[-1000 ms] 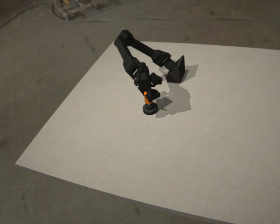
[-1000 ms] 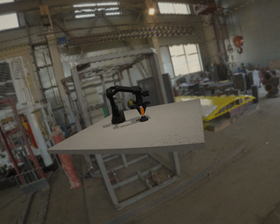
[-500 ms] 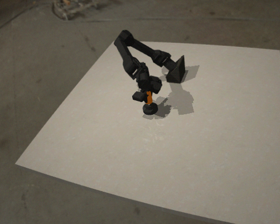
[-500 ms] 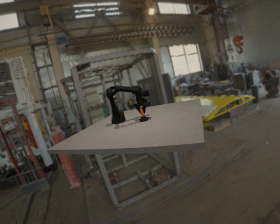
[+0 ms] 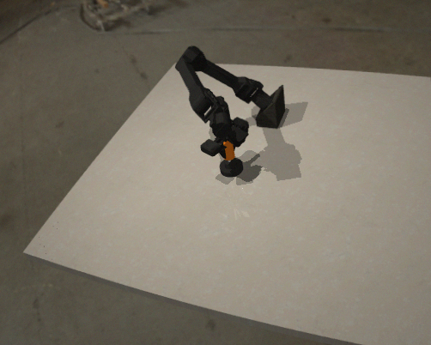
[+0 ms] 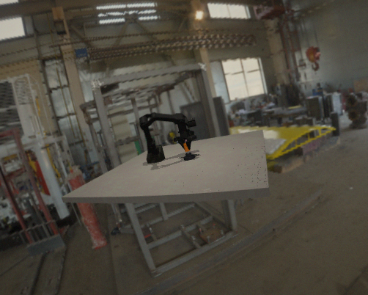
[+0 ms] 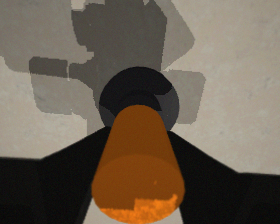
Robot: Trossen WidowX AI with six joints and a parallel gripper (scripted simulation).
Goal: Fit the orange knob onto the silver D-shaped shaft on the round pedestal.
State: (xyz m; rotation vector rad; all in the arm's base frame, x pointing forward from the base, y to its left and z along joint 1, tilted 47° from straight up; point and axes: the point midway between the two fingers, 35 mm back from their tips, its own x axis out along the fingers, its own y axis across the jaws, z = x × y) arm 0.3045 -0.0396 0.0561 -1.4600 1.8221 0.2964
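Now: the orange knob 3 cm above my gripper tip. Also, from my gripper tip: round pedestal 4 cm below.
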